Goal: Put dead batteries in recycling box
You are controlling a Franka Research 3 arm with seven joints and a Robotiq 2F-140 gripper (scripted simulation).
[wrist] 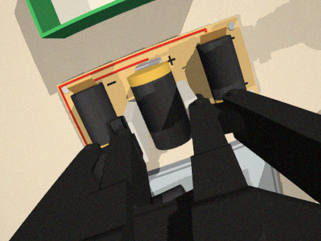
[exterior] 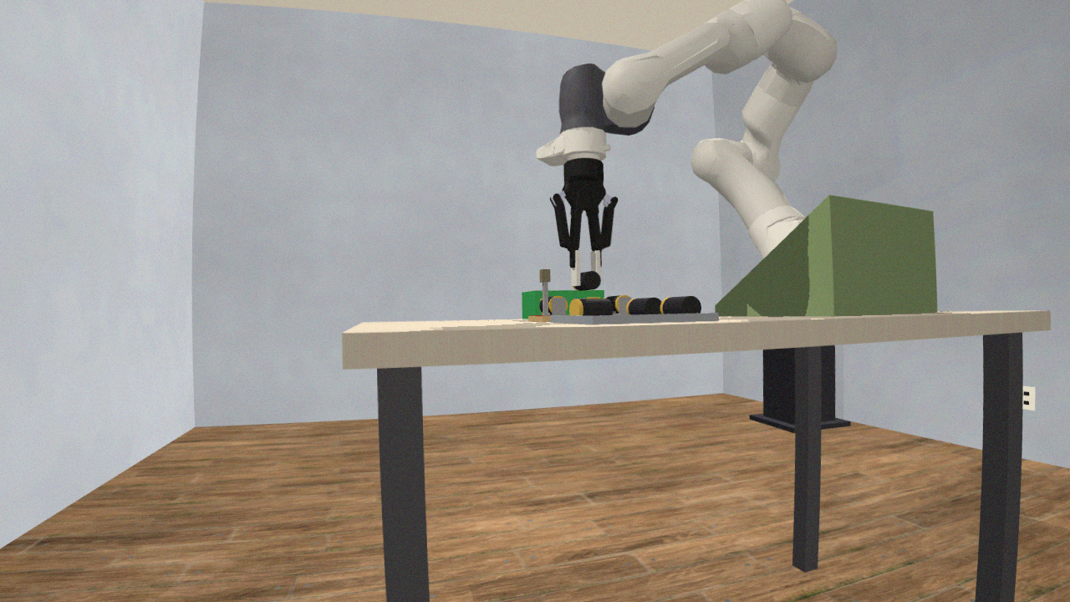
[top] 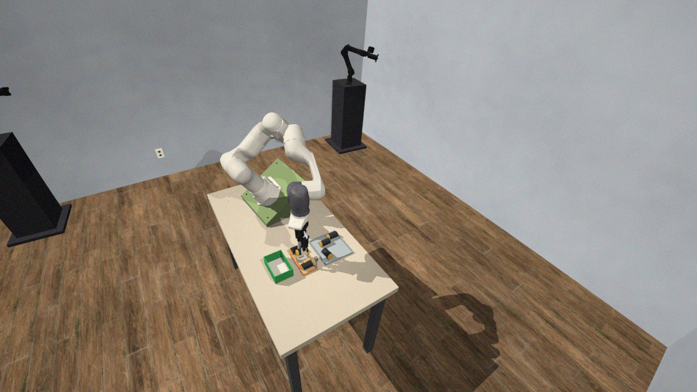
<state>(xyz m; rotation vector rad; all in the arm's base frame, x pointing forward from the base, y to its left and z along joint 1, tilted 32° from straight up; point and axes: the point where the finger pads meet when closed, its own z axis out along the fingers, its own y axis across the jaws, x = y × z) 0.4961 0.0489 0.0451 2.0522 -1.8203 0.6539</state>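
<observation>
Now: hand 90 mm above the battery holder. Also, from my hand: green recycling box: 10 mm ahead, 140 mm to the right, 80 mm below; then grey tray: 10 mm behind, 180 mm to the left, 90 mm below; then bulb post: 90 mm ahead, 40 mm to the left, 60 mm below.
</observation>
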